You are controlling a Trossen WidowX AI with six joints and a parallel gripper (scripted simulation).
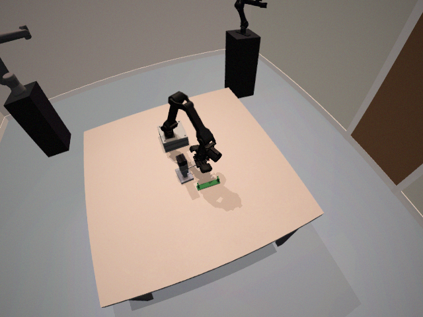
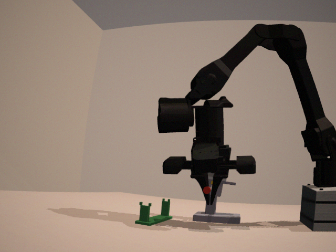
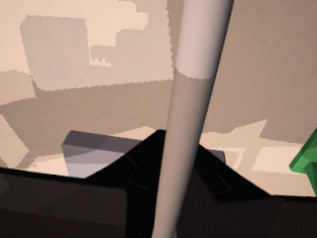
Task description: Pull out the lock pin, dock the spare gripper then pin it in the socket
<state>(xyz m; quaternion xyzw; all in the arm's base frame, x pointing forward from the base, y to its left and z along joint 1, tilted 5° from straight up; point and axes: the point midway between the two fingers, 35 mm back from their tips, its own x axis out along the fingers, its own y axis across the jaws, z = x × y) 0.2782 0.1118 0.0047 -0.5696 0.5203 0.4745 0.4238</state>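
My gripper tip is 80 mm to the left of the socket. From my gripper tip the other things lie so: spare gripper 80 mm to the right, 80 mm above, 10 mm ahead; cradle 110 mm ahead, 30 mm to the left, 20 mm below.
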